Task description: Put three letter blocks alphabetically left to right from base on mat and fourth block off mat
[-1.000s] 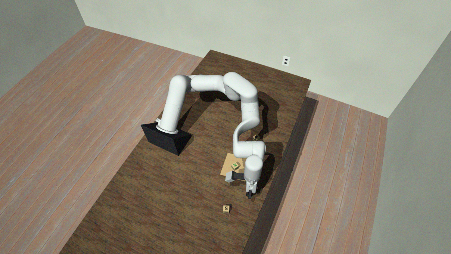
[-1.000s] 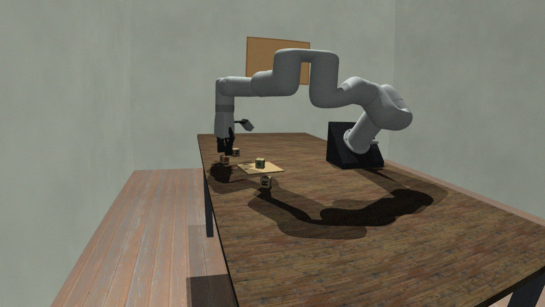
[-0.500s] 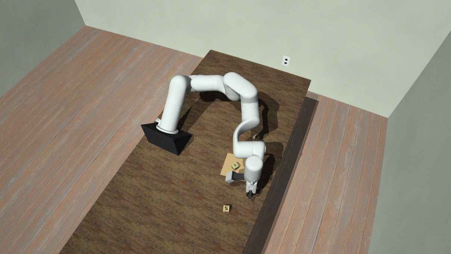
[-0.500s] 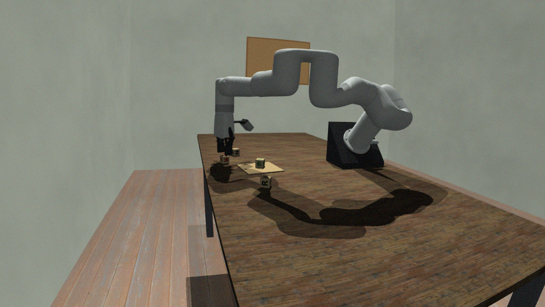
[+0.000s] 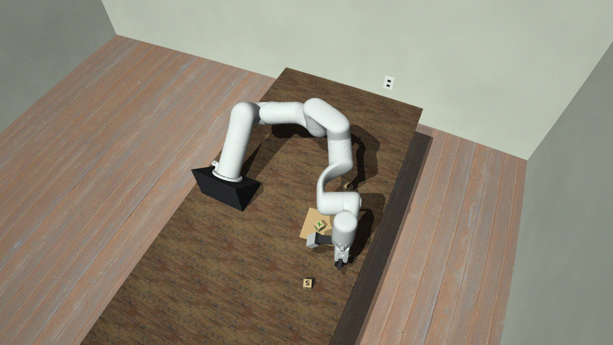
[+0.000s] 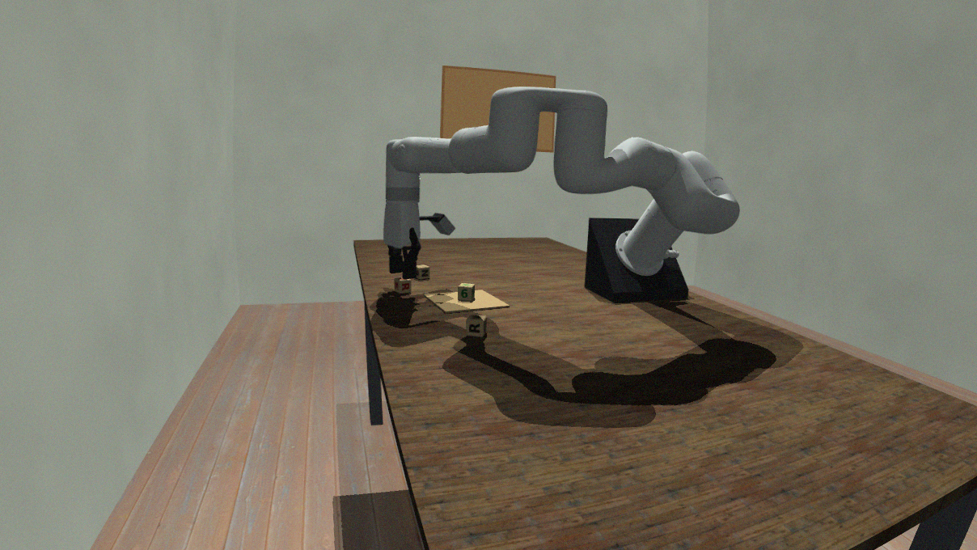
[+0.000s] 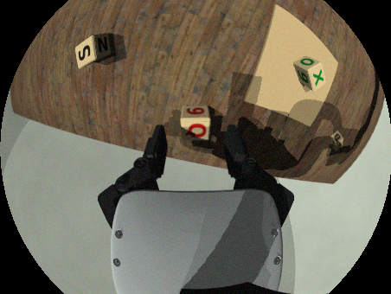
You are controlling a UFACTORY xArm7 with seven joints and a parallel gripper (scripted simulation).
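My gripper is now 4 cm above the red-marked block. Also, from my hand: S block: 14 cm to the right, 6 cm behind, 4 cm below; tan mat: 13 cm behind, 10 cm to the left, 5 cm below.
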